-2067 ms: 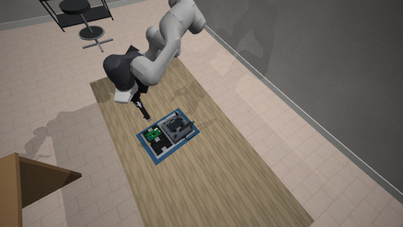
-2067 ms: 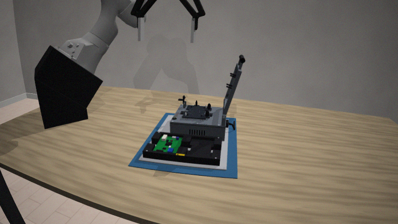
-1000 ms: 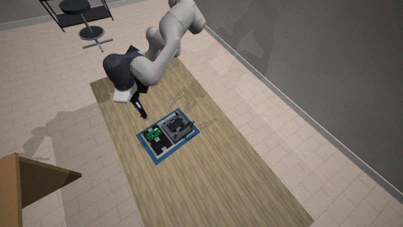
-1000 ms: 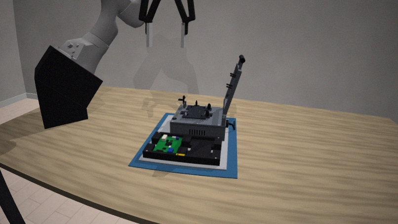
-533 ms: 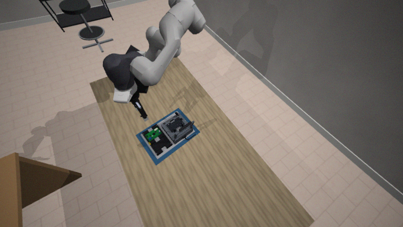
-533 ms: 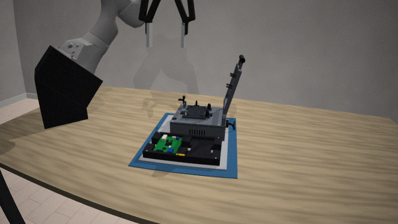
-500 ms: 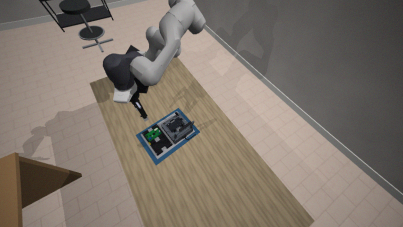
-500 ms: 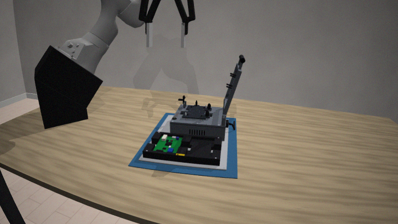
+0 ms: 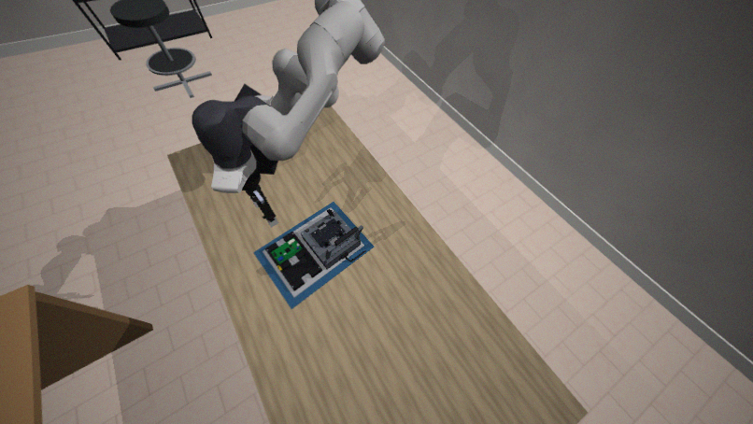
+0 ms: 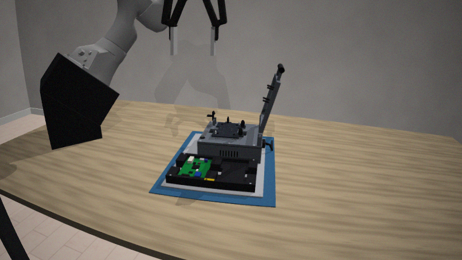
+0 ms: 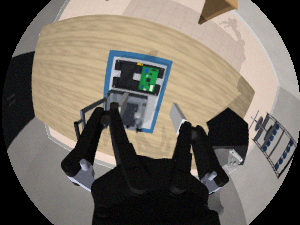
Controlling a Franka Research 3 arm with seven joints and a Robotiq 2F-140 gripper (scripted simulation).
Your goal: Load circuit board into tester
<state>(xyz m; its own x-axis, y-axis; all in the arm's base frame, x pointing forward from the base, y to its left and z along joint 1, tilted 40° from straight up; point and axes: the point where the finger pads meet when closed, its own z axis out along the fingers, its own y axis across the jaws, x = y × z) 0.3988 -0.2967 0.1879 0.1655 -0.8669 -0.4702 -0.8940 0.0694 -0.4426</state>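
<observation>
The green circuit board is 310 mm below my hand. Round my hand: tester lid: 200 mm to the left, 150 mm below, 150 mm ahead.
</observation>
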